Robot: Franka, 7 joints.
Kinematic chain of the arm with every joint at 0, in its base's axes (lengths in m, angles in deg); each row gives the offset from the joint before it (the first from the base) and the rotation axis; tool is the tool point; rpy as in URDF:
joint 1: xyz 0 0 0.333 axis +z
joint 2: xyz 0 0 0 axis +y
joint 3: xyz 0 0 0.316 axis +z
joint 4: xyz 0.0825 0 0 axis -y
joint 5: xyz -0.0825 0 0.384 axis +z
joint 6: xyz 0 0 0 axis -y
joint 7: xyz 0.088 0 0 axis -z
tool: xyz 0 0 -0.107 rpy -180 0 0
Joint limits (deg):
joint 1: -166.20..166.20
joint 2: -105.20..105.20
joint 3: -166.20..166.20
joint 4: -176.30..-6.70
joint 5: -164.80..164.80
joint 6: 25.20..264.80
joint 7: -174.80..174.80
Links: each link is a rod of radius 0.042 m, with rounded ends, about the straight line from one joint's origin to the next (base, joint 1, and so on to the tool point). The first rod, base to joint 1, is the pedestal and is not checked.
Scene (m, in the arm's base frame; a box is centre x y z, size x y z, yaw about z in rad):
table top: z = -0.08
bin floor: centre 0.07 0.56 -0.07 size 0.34 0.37 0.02 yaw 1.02
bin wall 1: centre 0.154 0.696 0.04 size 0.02 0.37 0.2 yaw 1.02
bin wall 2: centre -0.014 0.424 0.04 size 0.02 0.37 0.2 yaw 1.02
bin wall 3: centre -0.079 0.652 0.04 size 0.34 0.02 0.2 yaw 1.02
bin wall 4: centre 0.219 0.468 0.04 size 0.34 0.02 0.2 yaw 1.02
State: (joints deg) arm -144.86 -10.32 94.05 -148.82 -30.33 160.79 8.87
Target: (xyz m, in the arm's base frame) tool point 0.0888 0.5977 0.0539
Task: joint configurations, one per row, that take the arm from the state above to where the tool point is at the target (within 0.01 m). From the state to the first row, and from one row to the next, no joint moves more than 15 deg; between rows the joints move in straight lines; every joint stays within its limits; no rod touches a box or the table.
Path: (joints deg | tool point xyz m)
1: -132.58 -12.36 107.36 -143.58 -31.12 162.83 8.87 | 0.4484 -0.1900 0.2762
2: -120.30 -14.40 120.67 -138.34 -31.91 164.87 8.87 | 0.5174 0.0303 0.2818
3: -108.03 -16.44 133.98 -133.10 -32.70 166.91 8.87 | 0.4765 0.2708 0.2832
4: -95.75 -18.47 147.28 -127.86 -33.50 168.95 8.87 | 0.3249 0.4765 0.2840
5: -83.47 -20.51 160.59 -122.63 -34.29 170.99 8.87 | 0.0888 0.5977 0.2885
6: -83.76 -30.52 161.25 -118.35 -33.75 170.39 8.87 | 0.0886 0.6086 0.2137
7: -84.06 -40.52 161.90 -114.07 -33.20 169.78 8.87 | 0.0887 0.6089 0.1350
8: -84.35 -50.53 162.56 -109.79 -32.66 169.17 8.87 | 0.0888 0.5977 0.0539

